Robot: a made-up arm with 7 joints. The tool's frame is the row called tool.
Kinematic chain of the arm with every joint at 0, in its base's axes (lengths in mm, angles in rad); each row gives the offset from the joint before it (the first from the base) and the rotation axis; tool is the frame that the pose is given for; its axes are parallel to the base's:
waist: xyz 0 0 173 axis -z
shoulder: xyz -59 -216 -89 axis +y
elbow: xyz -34 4 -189 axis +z
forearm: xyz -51 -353 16 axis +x
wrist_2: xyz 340 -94 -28 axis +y
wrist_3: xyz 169 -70 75 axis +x
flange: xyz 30 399 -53 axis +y
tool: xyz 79 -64 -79
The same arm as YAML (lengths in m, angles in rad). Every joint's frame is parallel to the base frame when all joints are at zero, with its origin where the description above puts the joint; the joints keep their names.
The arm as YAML. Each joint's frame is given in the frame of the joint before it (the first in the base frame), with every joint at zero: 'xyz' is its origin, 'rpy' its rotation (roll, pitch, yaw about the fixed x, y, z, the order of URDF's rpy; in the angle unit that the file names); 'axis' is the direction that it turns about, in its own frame. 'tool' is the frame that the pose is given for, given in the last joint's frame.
units:
  length: m
  angle: rad
joints:
  - name: waist
    type: revolute
    origin:
      xyz: [0.0, 0.0, 0.173]
      rpy: [0.0, 0.0, 0.0]
    axis: [0.0, 0.0, -1.0]
  - name: shoulder
    type: revolute
    origin:
      xyz: [-0.059, -0.216, -0.089]
      rpy: [0.0, 0.0, 0.0]
    axis: [0.0, 1.0, 0.0]
  - name: elbow
    type: revolute
    origin:
      xyz: [-0.034, 0.004, -0.189]
      rpy: [0.0, 0.0, 0.0]
    axis: [0.0, 0.0, 1.0]
  - name: forearm
    type: revolute
    origin:
      xyz: [-0.051, -0.353, 0.016]
      rpy: [0.0, 0.0, 0.0]
    axis: [1.0, 0.0, 0.0]
  - name: wrist_2
    type: revolute
    origin:
      xyz: [0.34, -0.094, -0.028]
      rpy: [0.0, 0.0, 0.0]
    axis: [0.0, 1.0, 0.0]
  - name: wrist_3
    type: revolute
    origin:
      xyz: [0.169, -0.07, 0.075]
      rpy: [0.0, 0.0, 0.0]
    axis: [1.0, 0.0, 0.0]
  - name: flange
    type: revolute
    origin:
      xyz: [0.03, 0.399, -0.053]
      rpy: [0.0, 0.0, 0.0]
    axis: [0.0, 1.0, 0.0]
tool:
  origin:
    xyz: [0.079, -0.064, -0.079]
    rpy: [0.0, 0.0, 0.0]

